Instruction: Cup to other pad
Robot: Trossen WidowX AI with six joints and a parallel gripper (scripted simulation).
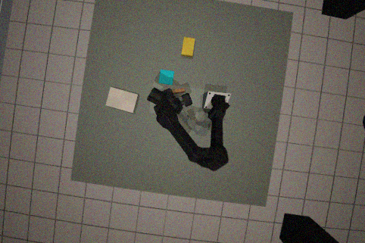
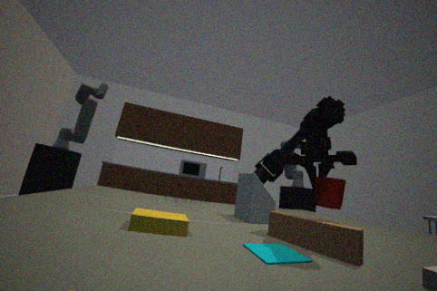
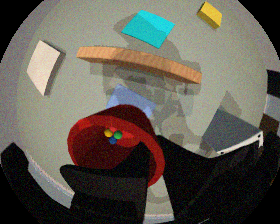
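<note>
My gripper tip is now 9 cm short of the flat cyan pad, 17 cm to the left of it and 13 cm above it. Round my gripper tip: yellow block (2 cm behind, 38 cm to the right, 10 cm below); then low wooden barrier (6 cm ahead, 7 cm to the right, 10 cm below); then red cup (3 cm ahead, 2 cm to the left).
</note>
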